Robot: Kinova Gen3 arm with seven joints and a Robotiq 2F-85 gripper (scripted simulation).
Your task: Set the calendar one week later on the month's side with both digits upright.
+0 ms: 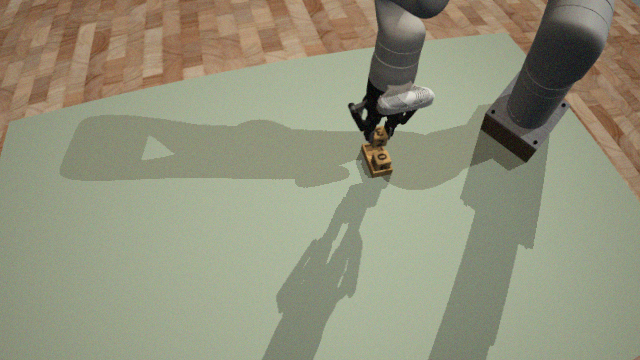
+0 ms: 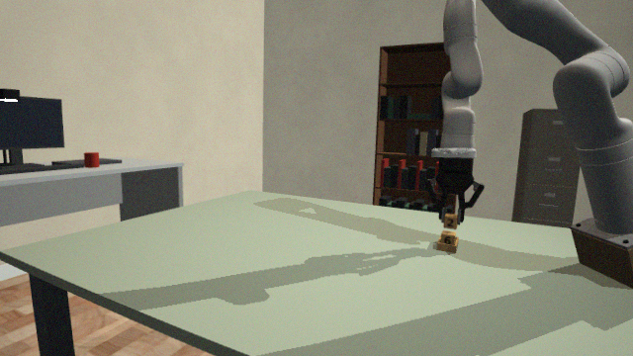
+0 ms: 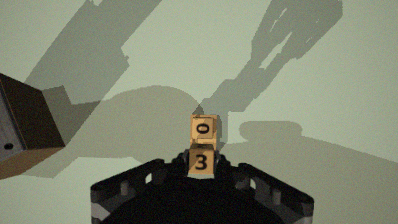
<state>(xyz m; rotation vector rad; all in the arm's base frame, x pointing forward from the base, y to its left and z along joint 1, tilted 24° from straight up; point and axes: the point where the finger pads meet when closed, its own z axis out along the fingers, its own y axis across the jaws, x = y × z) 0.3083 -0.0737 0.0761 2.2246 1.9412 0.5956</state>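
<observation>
The cube is 1 cm below my hand. From my hand the other things lie so: wooden tray 6 cm below, 2 cm to the left.
</observation>
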